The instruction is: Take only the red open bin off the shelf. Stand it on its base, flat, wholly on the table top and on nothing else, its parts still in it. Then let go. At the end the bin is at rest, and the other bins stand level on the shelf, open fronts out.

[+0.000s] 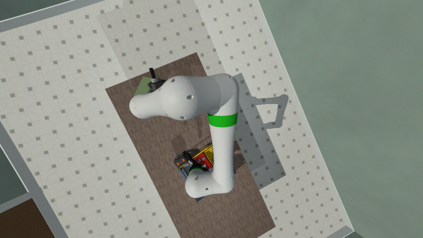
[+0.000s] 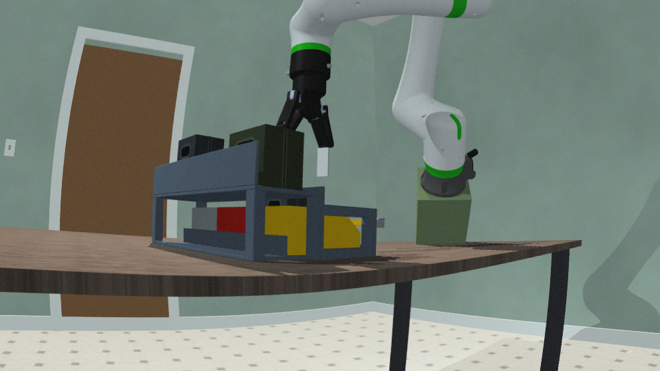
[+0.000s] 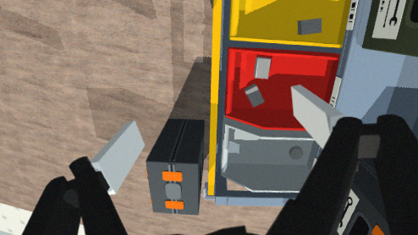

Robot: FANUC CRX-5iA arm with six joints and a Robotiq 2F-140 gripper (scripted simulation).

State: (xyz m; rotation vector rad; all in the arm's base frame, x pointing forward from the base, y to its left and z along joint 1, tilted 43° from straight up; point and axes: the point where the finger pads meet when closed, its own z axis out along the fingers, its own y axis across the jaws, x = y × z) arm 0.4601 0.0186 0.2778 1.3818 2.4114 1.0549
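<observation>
My gripper is now 110 mm above the thin yellow bar. The rest, counted from my hand: red open bin: 100 mm ahead, 40 mm to the left, 130 mm below; grey bin: 140 mm ahead, 60 mm to the right, 130 mm below; yellow bin: 50 mm ahead, 150 mm to the left, 130 mm below.
</observation>
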